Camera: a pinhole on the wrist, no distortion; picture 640 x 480 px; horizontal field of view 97.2 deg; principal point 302.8 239.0 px. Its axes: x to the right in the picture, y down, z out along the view. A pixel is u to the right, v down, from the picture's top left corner.
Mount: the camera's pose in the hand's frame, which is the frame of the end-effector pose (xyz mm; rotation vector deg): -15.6 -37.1 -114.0 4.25 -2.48 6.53
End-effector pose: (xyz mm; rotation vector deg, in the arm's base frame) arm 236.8 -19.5 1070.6 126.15 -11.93 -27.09
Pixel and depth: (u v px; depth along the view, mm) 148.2 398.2 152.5
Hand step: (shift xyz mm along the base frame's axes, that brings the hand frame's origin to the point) -120.5 -10.6 28.5
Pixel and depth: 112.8 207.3 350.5
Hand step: -328.2 1.3 -158.3
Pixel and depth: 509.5 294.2 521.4
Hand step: 130.0 -453.5 -278.3
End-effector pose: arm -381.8 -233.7 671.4 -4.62 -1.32 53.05
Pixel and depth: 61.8 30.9 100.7
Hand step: 45.4 -155.0 -11.4
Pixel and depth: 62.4 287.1 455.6
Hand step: -244.3 -345.2 335.4
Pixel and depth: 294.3 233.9 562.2
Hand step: 17.2 -71.0 451.2
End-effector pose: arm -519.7 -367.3 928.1 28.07 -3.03 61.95
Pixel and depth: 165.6 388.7 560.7
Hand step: -234.2 -400.8 375.4
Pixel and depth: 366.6 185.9 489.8
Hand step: 244.8 -137.9 301.4
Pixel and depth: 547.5 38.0 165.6
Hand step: 202.8 35.1 27.3
